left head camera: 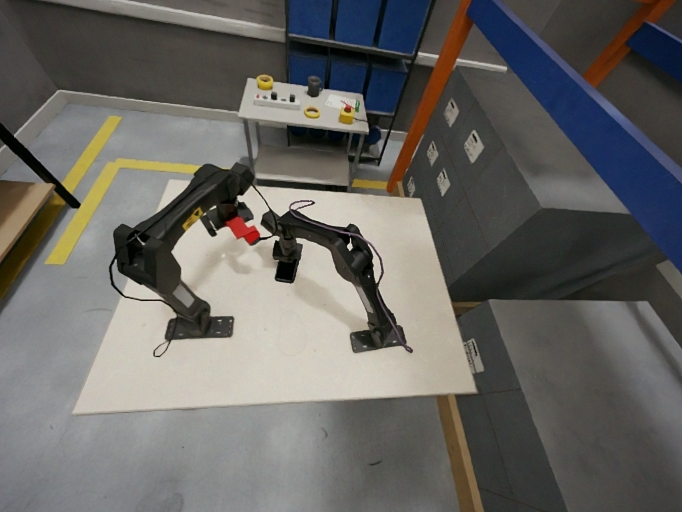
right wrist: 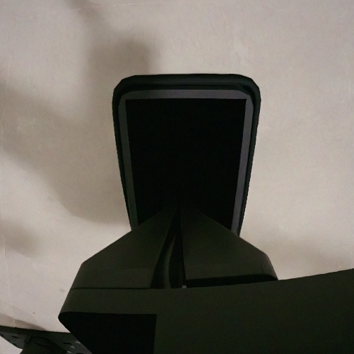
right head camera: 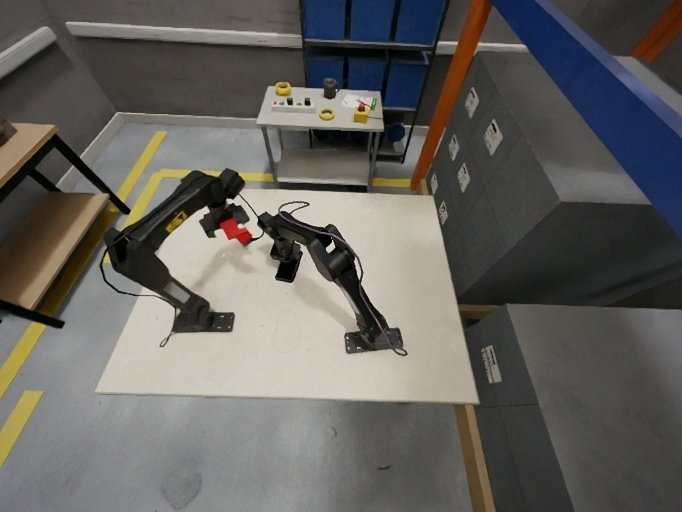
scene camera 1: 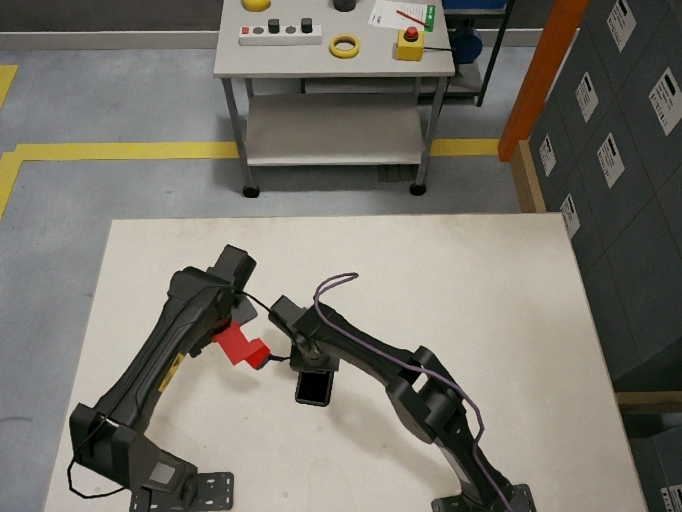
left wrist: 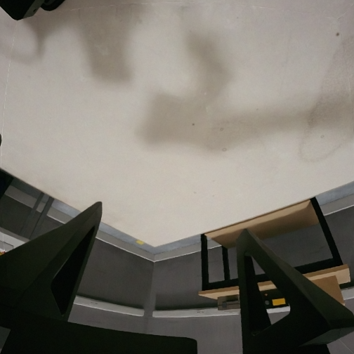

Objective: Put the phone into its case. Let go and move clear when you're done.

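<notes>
The phone [left head camera: 285, 271] [right head camera: 287, 270] [scene camera 1: 314, 387] [right wrist: 185, 150] lies screen up on the table, its grey edge inside the dark rim of the case [right wrist: 190, 80]. Whether it is pressed fully down I cannot tell. My right gripper [left head camera: 287, 259] [right head camera: 287, 259] [right wrist: 180, 202] is shut and empty, fingertips together over the phone's screen; they hide its near end in the right wrist view. Contact with the screen cannot be made out. My left gripper [left head camera: 226, 218] [right head camera: 224, 220] [left wrist: 174, 222] is open and empty, raised above the table, left of the phone.
A red part [left head camera: 242, 229] [right head camera: 235, 230] [scene camera 1: 240, 346] is on the left arm's wrist, close to the right arm's wrist. A purple cable [scene camera 1: 402, 363] runs along the right arm. A grey cart [scene camera 1: 333, 68] with tape and a power strip stands behind the table.
</notes>
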